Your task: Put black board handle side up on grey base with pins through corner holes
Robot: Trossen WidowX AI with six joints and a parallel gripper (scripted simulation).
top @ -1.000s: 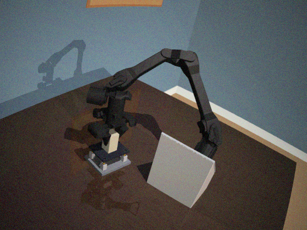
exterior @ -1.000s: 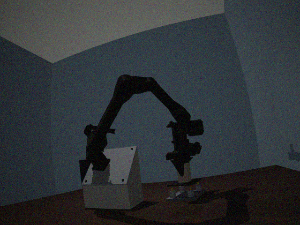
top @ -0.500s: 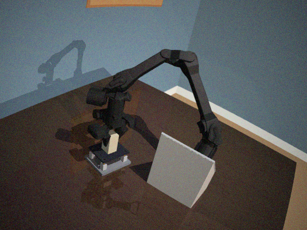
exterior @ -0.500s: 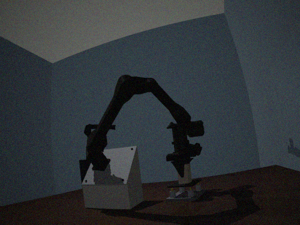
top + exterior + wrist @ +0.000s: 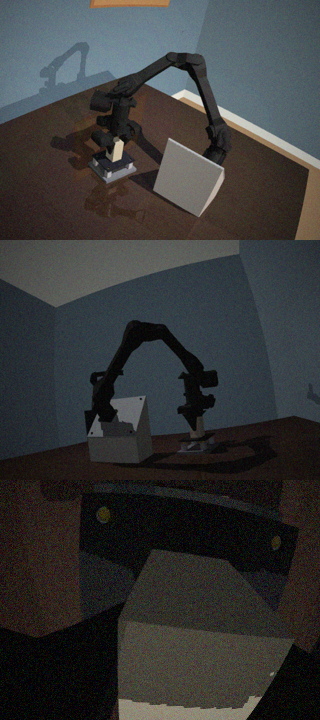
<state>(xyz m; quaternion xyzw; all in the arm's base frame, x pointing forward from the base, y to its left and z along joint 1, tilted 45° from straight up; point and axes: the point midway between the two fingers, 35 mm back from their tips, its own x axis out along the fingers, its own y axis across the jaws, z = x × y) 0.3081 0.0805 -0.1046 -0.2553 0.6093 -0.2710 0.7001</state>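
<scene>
The flat black board lies 10 mm below my gripper tip. From my gripper tip the other things lie so: grey base: 70 mm below.
</scene>
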